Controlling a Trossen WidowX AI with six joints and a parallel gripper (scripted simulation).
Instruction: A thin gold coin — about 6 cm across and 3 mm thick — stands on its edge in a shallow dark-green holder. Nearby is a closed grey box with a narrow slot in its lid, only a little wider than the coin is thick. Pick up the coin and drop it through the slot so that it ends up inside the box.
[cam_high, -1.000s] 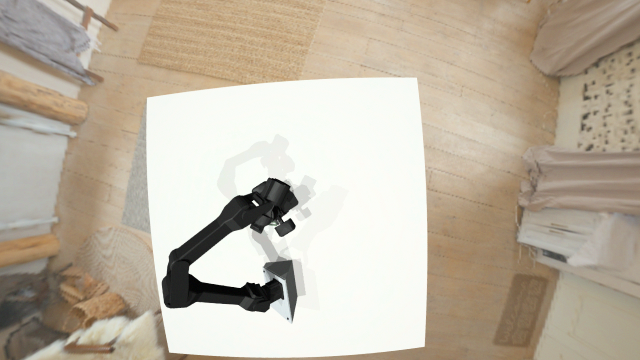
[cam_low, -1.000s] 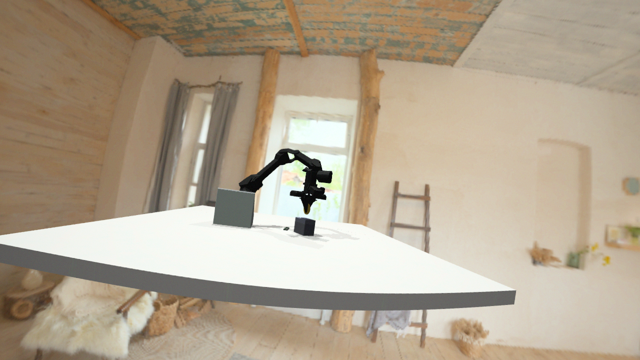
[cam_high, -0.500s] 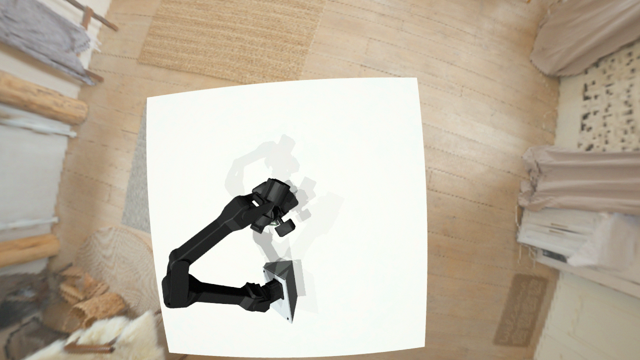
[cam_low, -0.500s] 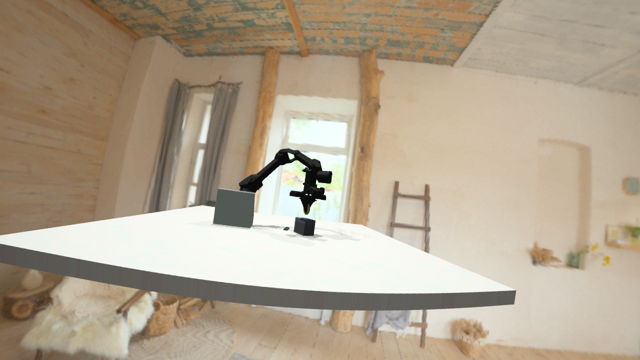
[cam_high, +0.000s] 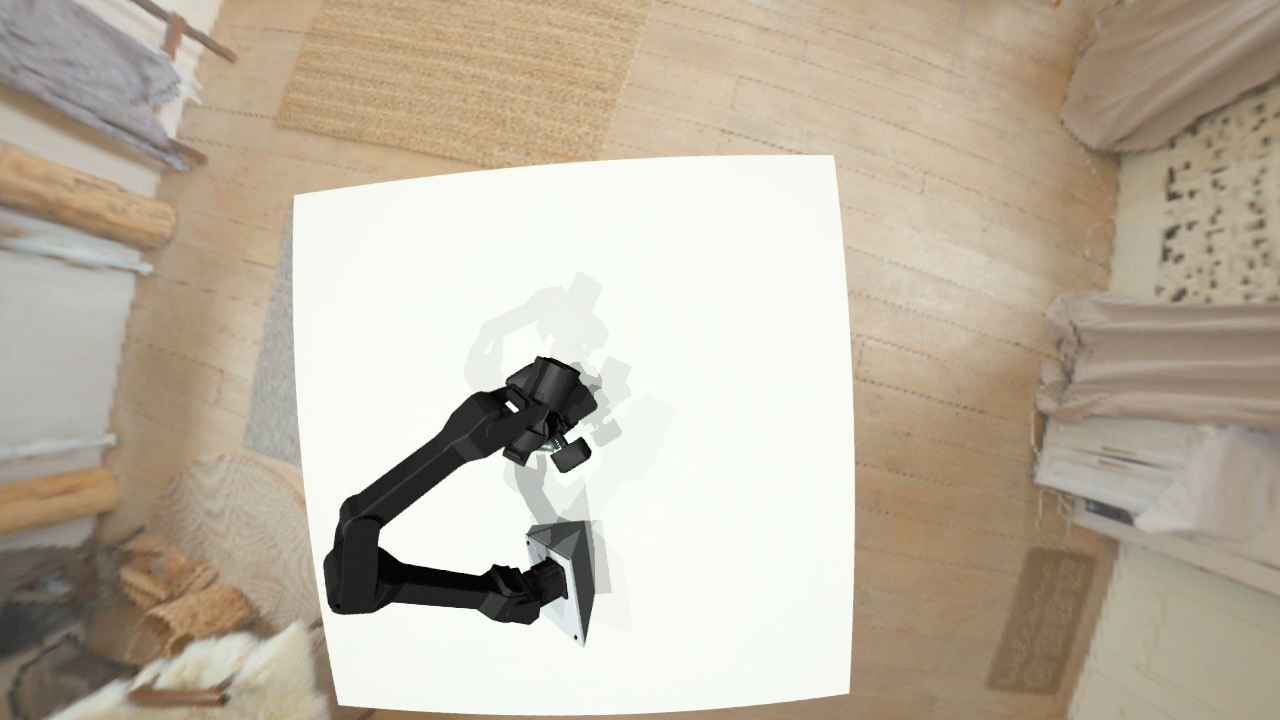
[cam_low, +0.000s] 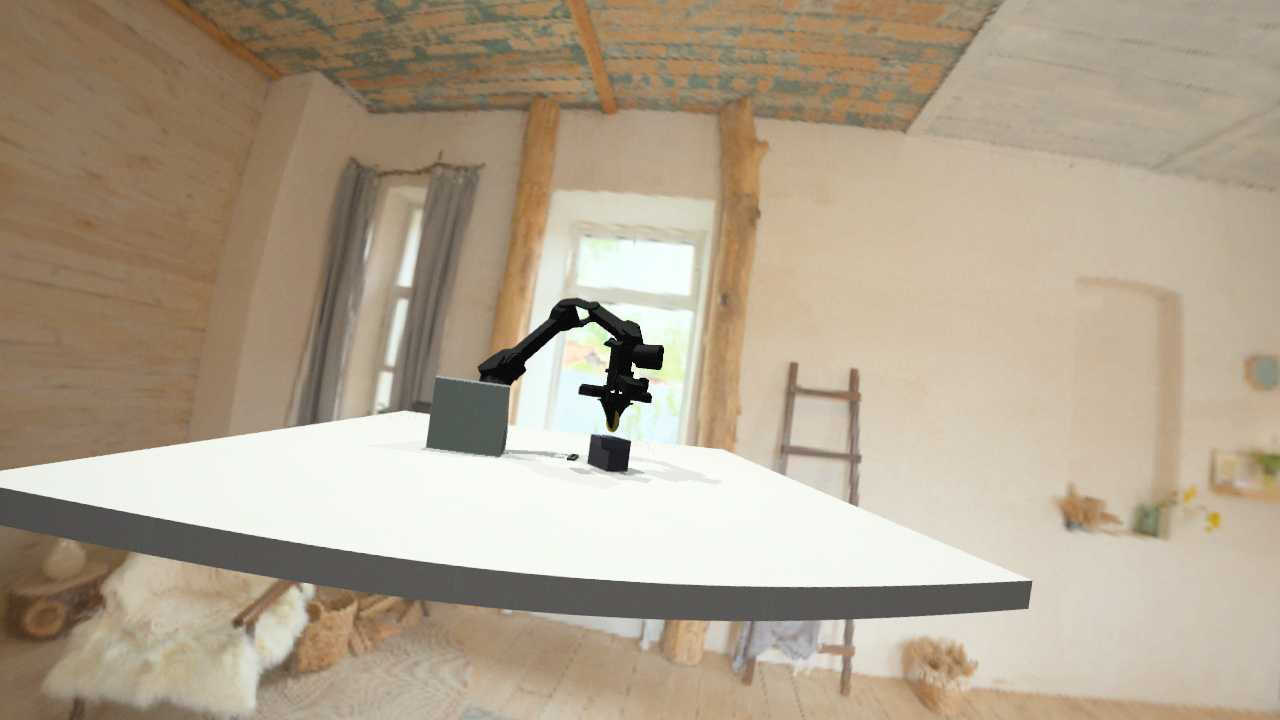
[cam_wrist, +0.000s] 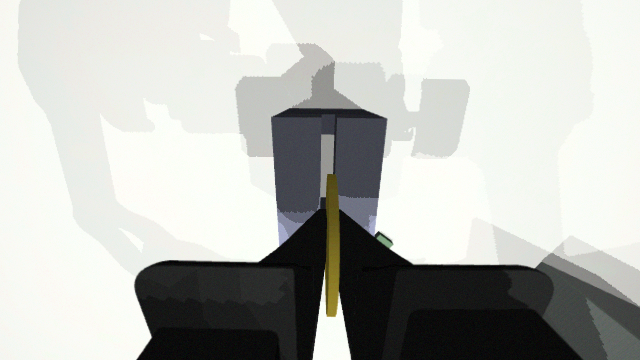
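My gripper tip is 2 cm below the thin gold coin.
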